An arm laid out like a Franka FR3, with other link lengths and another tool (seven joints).
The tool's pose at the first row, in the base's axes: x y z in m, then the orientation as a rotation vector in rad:
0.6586 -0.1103 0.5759 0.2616 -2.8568 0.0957
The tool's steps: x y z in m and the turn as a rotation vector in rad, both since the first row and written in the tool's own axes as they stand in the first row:
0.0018 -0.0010 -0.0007 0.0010 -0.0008 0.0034
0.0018 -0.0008 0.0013 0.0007 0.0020 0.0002
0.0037 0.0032 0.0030 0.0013 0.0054 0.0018
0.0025 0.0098 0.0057 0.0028 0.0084 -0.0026
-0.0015 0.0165 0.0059 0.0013 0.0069 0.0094
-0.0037 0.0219 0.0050 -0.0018 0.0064 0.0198
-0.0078 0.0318 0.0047 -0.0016 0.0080 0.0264
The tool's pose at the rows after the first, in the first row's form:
0.6573 -0.1115 0.5771 0.2570 -2.8582 0.0977
0.6567 -0.1115 0.5752 0.2612 -2.8549 0.0969
0.6537 -0.1081 0.5739 0.2586 -2.8518 0.0985
0.6529 -0.1016 0.5707 0.2649 -2.8481 0.1001
0.6554 -0.0944 0.5691 0.2476 -2.8514 0.1001
0.6567 -0.0886 0.5692 0.2323 -2.8534 0.0977
0.6588 -0.0782 0.5680 0.2227 -2.8527 0.0994

